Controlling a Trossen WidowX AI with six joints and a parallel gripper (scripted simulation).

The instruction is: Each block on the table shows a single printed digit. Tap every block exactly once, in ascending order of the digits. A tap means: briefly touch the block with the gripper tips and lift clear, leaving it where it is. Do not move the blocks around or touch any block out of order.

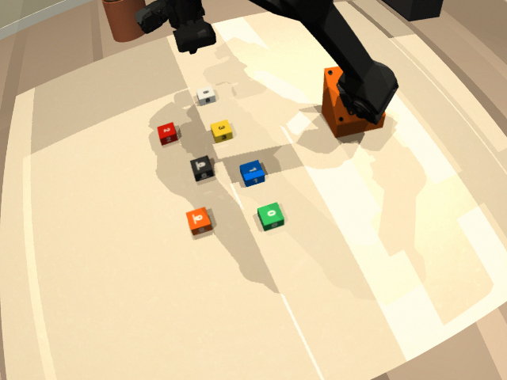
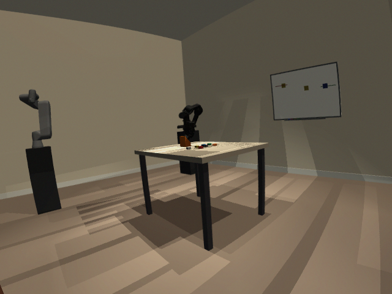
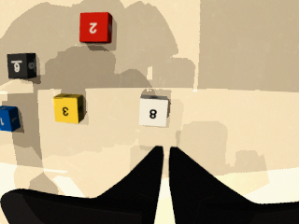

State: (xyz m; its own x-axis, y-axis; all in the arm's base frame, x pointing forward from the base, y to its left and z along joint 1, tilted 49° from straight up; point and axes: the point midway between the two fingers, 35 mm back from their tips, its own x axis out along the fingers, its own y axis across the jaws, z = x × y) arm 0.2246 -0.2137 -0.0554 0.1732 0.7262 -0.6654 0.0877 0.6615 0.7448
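Now: the orange block 270 mm to the left of my gripper tip, 110 mm below it and 90 mm ahead of it. The rest, counted from my gripper tip: red 2 block 110 mm below, 90 mm ahead, 70 mm to the left; pale grey block 110 mm below, 10 mm to the left, 10 mm behind; yellow 3 block 110 mm to the left, 110 mm below.
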